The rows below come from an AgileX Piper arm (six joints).
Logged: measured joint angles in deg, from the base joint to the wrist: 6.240 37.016 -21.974 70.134 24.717 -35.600; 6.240 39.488 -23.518 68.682 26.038 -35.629; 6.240 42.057 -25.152 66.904 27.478 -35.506; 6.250 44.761 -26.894 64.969 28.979 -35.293; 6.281 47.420 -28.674 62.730 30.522 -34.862; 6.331 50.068 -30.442 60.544 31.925 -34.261; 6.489 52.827 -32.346 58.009 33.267 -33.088; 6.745 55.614 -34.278 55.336 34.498 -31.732
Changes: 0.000 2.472 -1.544 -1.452 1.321 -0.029; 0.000 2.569 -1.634 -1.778 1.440 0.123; 0.010 2.704 -1.742 -1.935 1.501 0.213; 0.031 2.659 -1.780 -2.239 1.543 0.431; 0.050 2.648 -1.768 -2.186 1.403 0.601; 0.158 2.759 -1.904 -2.535 1.342 1.173; 0.256 2.787 -1.932 -2.673 1.231 1.356
